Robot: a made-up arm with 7 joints. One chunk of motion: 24 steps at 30 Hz.
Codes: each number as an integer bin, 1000 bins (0 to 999) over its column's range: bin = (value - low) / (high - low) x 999, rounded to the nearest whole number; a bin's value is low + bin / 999 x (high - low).
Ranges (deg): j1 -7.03..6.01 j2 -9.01..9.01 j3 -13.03..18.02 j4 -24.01..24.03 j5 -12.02..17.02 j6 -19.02..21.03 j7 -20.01..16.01
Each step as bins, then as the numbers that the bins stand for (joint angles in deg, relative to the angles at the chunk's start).
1 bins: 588 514 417 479 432 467 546
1 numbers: 0.65 0.26 -0.07 -0.98 0.54 -0.30 -0.32
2 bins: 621 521 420 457 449 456 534
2 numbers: 1.08 0.39 0.02 -2.03 1.03 -0.74 -0.76
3 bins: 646 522 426 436 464 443 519
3 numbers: 1.40 0.41 0.21 -3.04 1.47 -1.26 -1.30
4 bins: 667 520 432 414 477 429 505
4 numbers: 1.68 0.37 0.40 -4.10 1.85 -1.82 -1.80
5 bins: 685 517 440 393 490 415 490
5 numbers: 1.91 0.32 0.65 -5.11 2.22 -2.38 -2.34
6 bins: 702 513 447 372 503 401 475
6 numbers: 2.13 0.24 0.86 -6.12 2.60 -2.94 -2.88
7 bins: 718 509 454 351 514 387 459
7 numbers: 2.34 0.17 1.08 -7.13 2.92 -3.51 -3.46
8 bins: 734 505 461 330 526 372 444
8 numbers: 2.55 0.10 1.30 -8.14 3.27 -4.11 -4.00
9 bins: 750 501 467 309 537 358 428
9 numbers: 2.76 0.03 1.48 -9.15 3.59 -4.67 -4.58
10 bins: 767 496 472 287 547 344 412
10 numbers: 2.98 -0.06 1.64 -10.21 3.88 -5.23 -5.15
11 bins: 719 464 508 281 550 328 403
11 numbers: 2.36 -0.64 2.76 -10.50 3.97 -5.87 -5.48
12 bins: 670 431 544 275 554 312 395
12 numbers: 1.72 -1.24 3.88 -10.79 4.08 -6.51 -5.77
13 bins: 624 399 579 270 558 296 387
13 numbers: 1.12 -1.81 4.97 -11.03 4.20 -7.15 -6.06
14 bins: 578 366 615 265 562 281 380
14 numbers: 0.51 -2.41 6.08 -11.27 4.32 -7.75 -6.31
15 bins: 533 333 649 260 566 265 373
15 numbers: -0.07 -3.00 7.14 -11.51 4.43 -8.40 -6.56
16 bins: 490 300 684 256 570 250 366
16 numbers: -0.63 -3.60 8.23 -11.70 4.55 -9.00 -6.81
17 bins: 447 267 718 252 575 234 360
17 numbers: -1.20 -4.19 9.29 -11.89 4.69 -9.64 -7.03
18 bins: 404 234 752 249 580 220 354
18 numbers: -1.76 -4.79 10.34 -12.04 4.84 -10.20 -7.25
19 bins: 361 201 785 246 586 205 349
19 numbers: -2.32 -5.38 11.37 -12.18 5.01 -10.80 -7.43
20 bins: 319 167 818 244 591 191 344
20 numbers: -2.87 -6.00 12.39 -12.28 5.16 -11.36 -7.61
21 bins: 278 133 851 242 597 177 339
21 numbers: -3.40 -6.61 13.42 -12.37 5.33 -11.92 -7.79
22 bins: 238 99 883 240 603 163 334
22 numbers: -3.92 -7.22 14.41 -12.47 5.51 -12.49 -7.97
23 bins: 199 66 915 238 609 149 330
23 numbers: -4.43 -7.82 15.41 -12.57 5.68 -13.05 -8.11
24 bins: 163 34 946 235 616 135 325
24 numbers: -4.90 -8.40 16.37 -12.71 5.89 -13.61 -8.29
